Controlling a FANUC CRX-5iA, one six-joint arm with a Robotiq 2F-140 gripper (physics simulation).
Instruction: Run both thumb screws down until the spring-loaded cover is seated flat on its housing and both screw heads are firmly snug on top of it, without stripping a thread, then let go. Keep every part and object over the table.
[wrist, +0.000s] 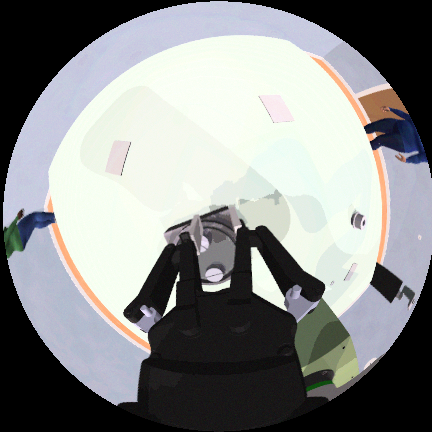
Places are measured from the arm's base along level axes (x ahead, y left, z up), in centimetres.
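Where they show: gripper, fingertip midpoint: (215, 218).
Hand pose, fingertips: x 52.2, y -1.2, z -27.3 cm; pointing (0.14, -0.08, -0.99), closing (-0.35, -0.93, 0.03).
Each offset is from my fingertips to the top centre of the thing. "spot": to the spot under its first point. Level surfaces: height alone.
The square grey housing @(spot: dx +1.0, dy +8.1, dz -2.0 cm) (173, 235) stands on the table below the gripper, partly hidden by the fingers. The round grey cover @(dx -4.9, dy +4.9, dz -0.6 cm) (220, 254) sits in its dark ring; whether it is flat cannot be told from here. One slotted screw head @(spot: dx -2.5, dy +3.6, dz +0.5 cm) (204, 244) shows beside the left finger, which hides part of it. The other slotted screw head (214, 274) shows between the black finger links, nearer the gripper's body. My gripper (215, 218) is partly open and empty, its fingertips apart over the far part of the housing. The height of both screw heads above the cover is unclear.
The pale table @(dz -6.0 cm) (200, 90) has an orange edge. Flat pinkish plates @(dx +12.9, dy -24.5, dz -5.7 cm) (276, 108) @(dx +23.4, dy +12.0, dz -5.7 cm) (118, 157) @(dx -49.6, dy -32.1, dz -5.7 cm) (351, 271) lie on it. A small dark-and-silver cylinder @(dx -25.0, dy -35.0, dz -1.1 cm) (358, 220) and a tiny ring @(dx -43.9, dy -20.7, dz -5.8 cm) (332, 283) are at the right. A green surface (322, 327) is at lower right. People stand beyond both sides.
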